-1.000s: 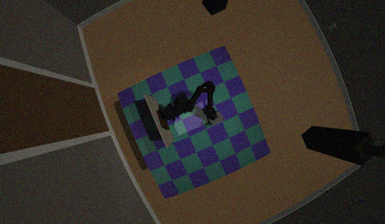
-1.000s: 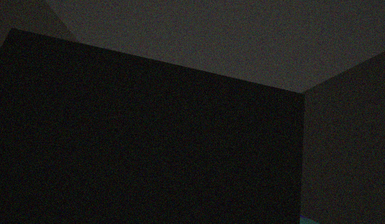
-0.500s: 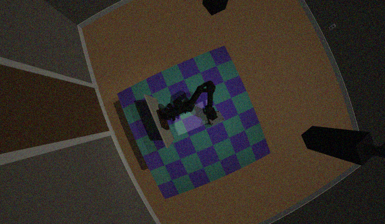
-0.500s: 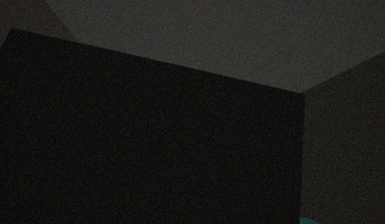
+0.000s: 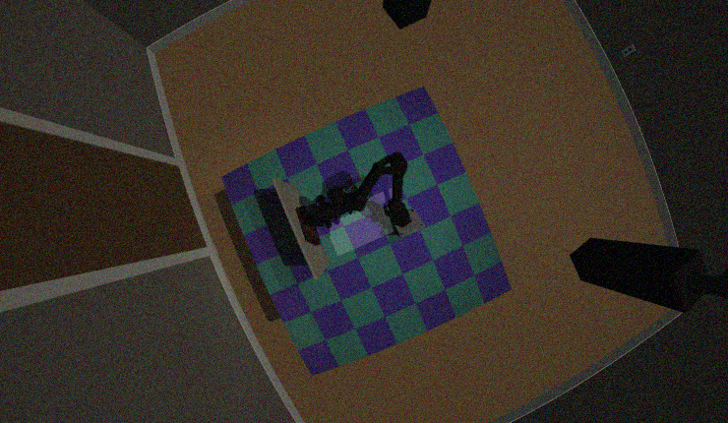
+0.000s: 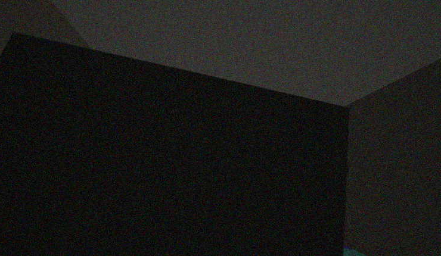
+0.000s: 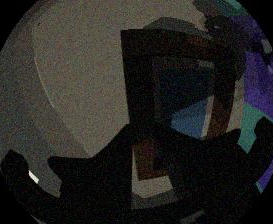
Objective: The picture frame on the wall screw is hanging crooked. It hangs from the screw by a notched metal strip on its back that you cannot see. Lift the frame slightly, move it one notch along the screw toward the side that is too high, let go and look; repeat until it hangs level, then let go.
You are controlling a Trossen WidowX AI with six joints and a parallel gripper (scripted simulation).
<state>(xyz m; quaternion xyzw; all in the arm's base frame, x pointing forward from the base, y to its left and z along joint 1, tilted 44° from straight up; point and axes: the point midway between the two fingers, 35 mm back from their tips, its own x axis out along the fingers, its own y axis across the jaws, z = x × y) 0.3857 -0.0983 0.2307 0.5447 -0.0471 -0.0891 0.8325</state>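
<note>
Right now my gripper tip is 10 mm short of the dark picture frame, 10 mm to the right of it and 50 mm above it. From my gripper tip the other things lie so: pale wall panel: 20 mm ahead, 70 mm below.
</note>
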